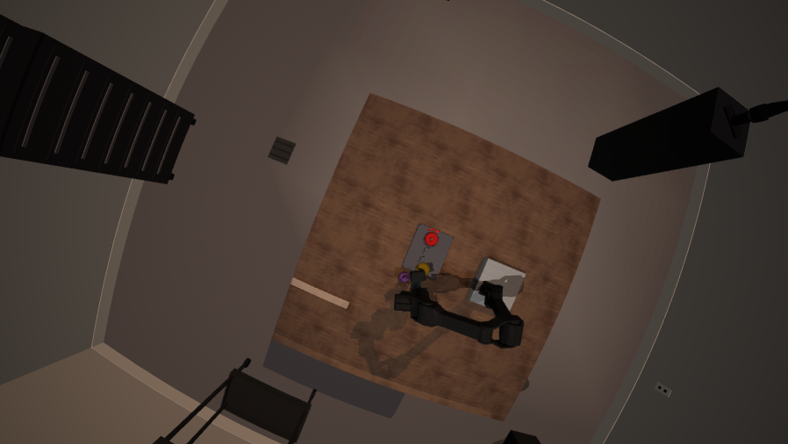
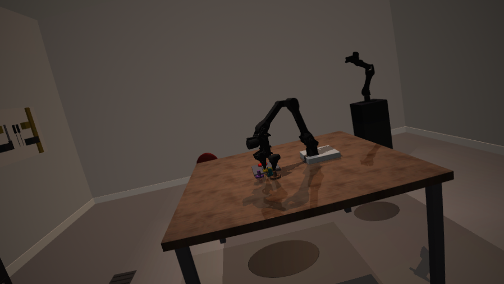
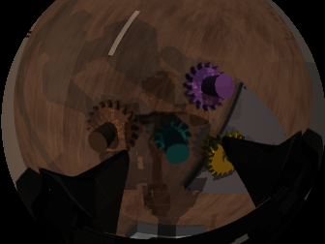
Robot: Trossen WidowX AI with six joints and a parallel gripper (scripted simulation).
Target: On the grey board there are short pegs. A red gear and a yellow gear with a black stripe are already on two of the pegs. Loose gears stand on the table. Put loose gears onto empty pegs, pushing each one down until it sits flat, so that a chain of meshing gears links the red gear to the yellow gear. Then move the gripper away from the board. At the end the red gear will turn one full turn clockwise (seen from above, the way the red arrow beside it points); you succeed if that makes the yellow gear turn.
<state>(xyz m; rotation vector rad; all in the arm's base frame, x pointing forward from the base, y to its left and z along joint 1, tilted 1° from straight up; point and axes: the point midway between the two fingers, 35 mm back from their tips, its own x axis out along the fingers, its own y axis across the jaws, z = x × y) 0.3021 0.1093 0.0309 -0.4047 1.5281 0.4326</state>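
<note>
The red gear lies 22 cm to the right of my gripper tip, 2 cm below it and 2 cm ahead of it. Also, from my gripper tip: purple gear (7 cm ahead, 2 cm below, 1 cm to the right); teal gear (2 cm below); brown gear (7 cm to the left, 2 cm below, 2 cm behind).
</note>
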